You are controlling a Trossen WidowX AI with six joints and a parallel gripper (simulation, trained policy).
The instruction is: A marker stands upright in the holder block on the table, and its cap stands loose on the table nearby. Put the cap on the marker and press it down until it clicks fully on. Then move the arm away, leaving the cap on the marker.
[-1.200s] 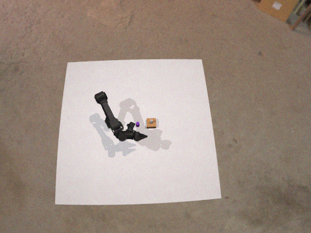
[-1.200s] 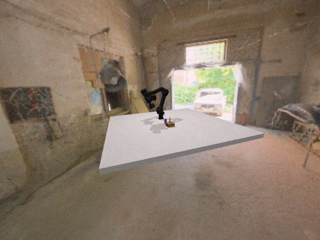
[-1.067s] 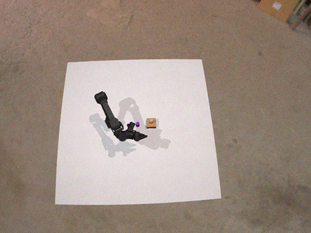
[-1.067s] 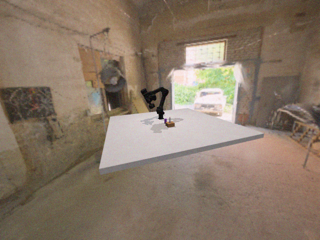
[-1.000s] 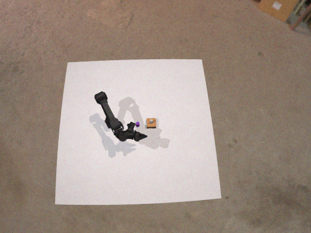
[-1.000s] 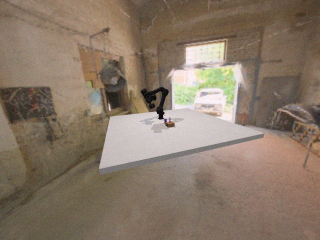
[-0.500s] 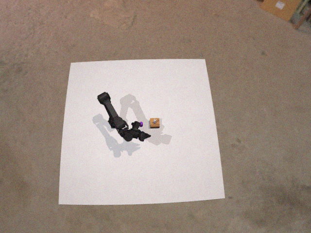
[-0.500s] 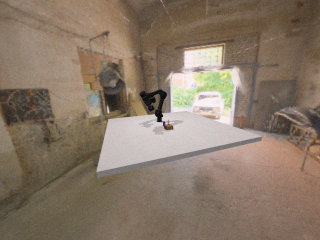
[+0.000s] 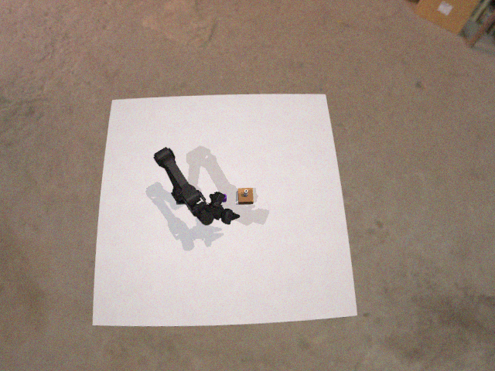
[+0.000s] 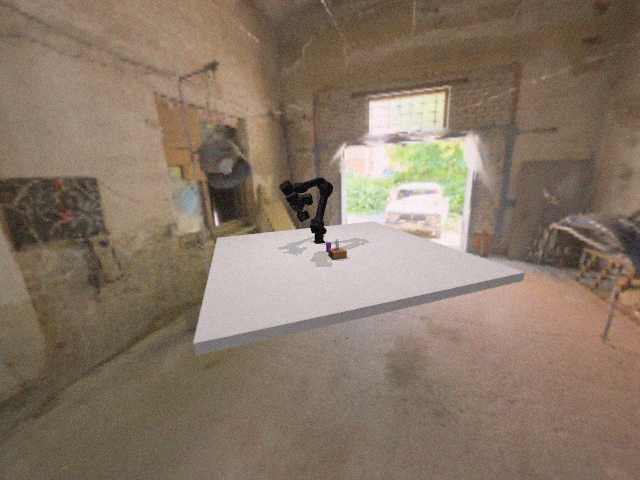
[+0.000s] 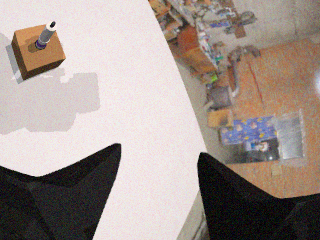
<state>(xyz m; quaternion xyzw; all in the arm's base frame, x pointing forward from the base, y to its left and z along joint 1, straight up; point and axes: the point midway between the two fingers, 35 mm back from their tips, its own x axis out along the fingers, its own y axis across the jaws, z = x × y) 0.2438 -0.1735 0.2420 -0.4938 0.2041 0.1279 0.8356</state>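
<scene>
The purple cap lies 20 cm below my gripper tip, 16 cm to the left of it and 6 cm behind it. Round my gripper tip: brown holder block: 21 cm below, 17 cm to the left, 5 cm ahead.
</scene>
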